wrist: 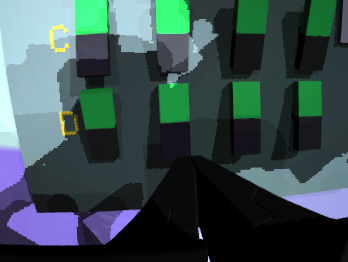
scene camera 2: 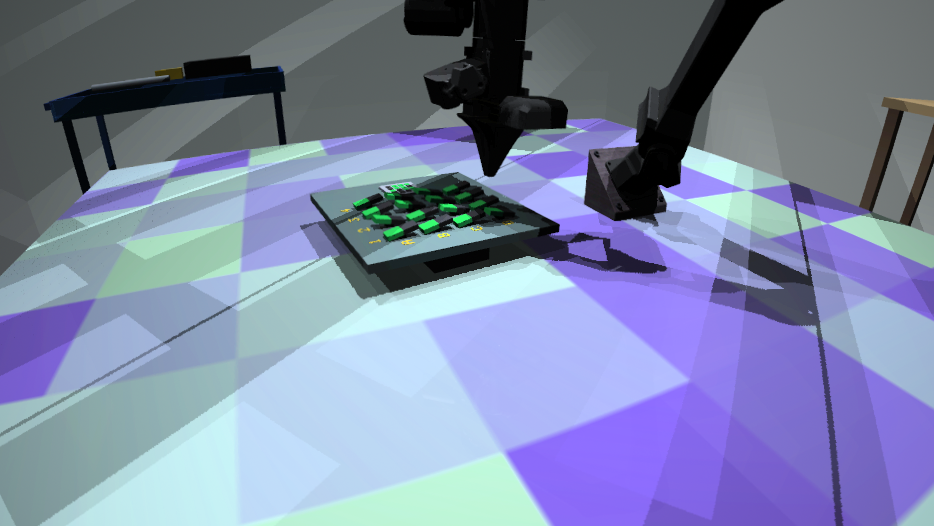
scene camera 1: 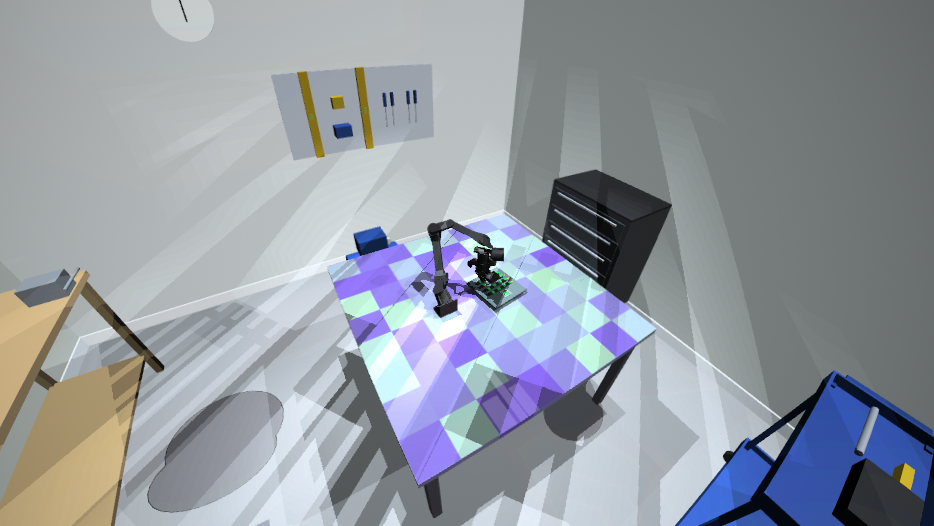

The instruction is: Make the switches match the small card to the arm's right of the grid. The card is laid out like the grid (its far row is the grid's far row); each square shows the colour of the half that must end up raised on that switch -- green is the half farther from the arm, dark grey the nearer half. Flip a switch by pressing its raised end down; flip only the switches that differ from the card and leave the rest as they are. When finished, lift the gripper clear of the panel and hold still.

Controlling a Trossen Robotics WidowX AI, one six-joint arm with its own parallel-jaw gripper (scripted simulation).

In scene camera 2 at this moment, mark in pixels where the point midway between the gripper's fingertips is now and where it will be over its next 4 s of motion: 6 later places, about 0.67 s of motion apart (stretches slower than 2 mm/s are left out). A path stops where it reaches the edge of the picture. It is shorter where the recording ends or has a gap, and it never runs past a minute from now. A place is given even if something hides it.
The gripper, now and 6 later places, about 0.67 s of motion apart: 489, 176; 489, 194; 490, 196; 490, 198; 492, 187; 462, 142; 461, 172
